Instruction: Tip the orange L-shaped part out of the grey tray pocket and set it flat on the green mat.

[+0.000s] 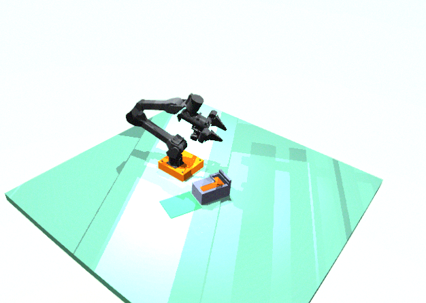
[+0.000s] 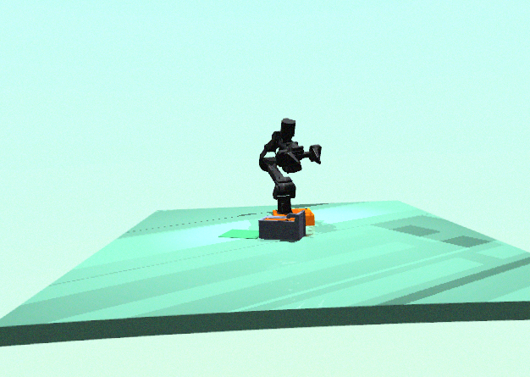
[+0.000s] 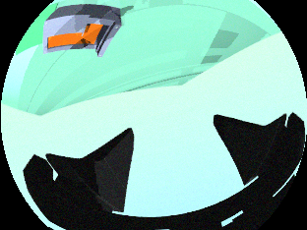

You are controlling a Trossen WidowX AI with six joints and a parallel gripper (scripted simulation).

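Right now the orange L-shaped part is 20 cm below my gripper tip, 10 cm to the right of it and 4 cm ahead of it. The rest, counted from my gripper tip: green mat: 27 cm below, 26 cm to the right, 2 cm behind.
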